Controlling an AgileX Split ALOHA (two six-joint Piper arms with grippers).
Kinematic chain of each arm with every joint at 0, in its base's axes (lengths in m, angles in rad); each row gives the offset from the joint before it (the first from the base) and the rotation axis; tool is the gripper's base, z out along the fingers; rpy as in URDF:
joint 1: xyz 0 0 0.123 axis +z
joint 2: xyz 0 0 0 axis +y
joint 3: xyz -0.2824 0 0.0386 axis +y
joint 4: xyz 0.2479 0 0.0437 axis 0.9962 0 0.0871
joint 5: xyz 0 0 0 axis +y
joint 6: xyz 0.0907 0 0.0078 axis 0.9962 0 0.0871
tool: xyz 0 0 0 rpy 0 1.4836 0
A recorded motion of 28 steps. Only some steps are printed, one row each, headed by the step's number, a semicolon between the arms.
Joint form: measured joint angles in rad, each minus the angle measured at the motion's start. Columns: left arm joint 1, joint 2, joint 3, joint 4, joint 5, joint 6; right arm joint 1, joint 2, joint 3, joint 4, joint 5, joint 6.
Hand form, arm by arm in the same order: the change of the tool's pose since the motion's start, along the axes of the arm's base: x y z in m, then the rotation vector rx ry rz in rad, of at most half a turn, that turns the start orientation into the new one. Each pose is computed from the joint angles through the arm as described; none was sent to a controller.
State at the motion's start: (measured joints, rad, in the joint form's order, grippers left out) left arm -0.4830 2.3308 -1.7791 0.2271 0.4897 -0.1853; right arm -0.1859 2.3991 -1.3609 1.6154 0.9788 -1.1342
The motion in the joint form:
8: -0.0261 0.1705 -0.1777 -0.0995 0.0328 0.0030; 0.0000 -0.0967 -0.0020 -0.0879 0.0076 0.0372
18: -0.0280 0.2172 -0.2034 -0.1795 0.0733 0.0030; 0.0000 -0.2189 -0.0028 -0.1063 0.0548 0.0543
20: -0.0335 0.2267 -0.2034 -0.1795 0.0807 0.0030; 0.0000 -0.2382 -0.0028 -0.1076 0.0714 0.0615
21: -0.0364 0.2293 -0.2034 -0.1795 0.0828 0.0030; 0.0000 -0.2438 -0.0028 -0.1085 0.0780 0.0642
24: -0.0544 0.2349 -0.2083 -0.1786 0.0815 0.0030; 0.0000 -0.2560 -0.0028 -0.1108 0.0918 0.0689
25: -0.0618 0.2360 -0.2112 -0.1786 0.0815 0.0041; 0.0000 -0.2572 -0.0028 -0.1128 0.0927 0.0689
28: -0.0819 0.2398 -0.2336 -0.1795 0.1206 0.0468; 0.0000 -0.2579 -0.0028 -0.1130 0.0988 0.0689
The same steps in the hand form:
8: 0.0142 -0.0276 -0.0406 -0.0625 0.0627 0.0209; -0.0003 0.0005 0.0383 -0.0476 -0.0599 0.0575
18: 0.0114 -0.0312 -0.0606 -0.0937 0.1494 0.0600; -0.0030 0.0032 0.0924 -0.0432 -0.1701 0.0939
20: 0.0090 -0.0332 -0.0660 -0.0845 0.1640 0.0561; -0.0045 0.0042 0.1013 -0.0330 -0.1850 0.1034
21: 0.0080 -0.0344 -0.0675 -0.0818 0.1681 0.0537; -0.0051 0.0046 0.1040 -0.0289 -0.1889 0.1076
24: 0.0038 -0.0430 -0.0690 -0.0799 0.1679 0.0353; -0.0064 0.0055 0.1097 -0.0212 -0.1981 0.1171
25: 0.0022 -0.0466 -0.0688 -0.0797 0.1665 0.0268; -0.0066 0.0056 0.1101 -0.0222 -0.1990 0.1192
28: -0.0029 -0.0560 -0.0664 -0.0462 0.1757 -0.0258; -0.0070 0.0059 0.1107 -0.0182 -0.2002 0.1236

